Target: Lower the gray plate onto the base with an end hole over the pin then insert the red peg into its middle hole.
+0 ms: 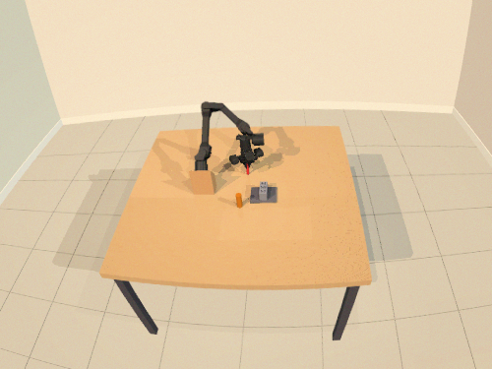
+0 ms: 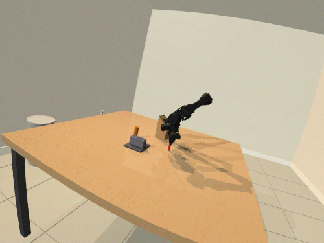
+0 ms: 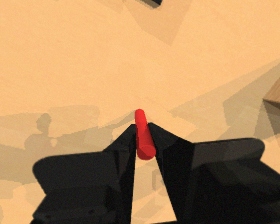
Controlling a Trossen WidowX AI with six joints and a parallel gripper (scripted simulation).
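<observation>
My gripper tip is now 18 cm to the left of the gray plate and 11 cm short of it. From my gripper tip the other things lie so: dark base (16 cm to the right, 10 cm ahead, 4 cm below); then red peg (right at my gripper tip); then orange cylinder (26 cm to the right, 1 cm below, 1 cm behind).
</observation>
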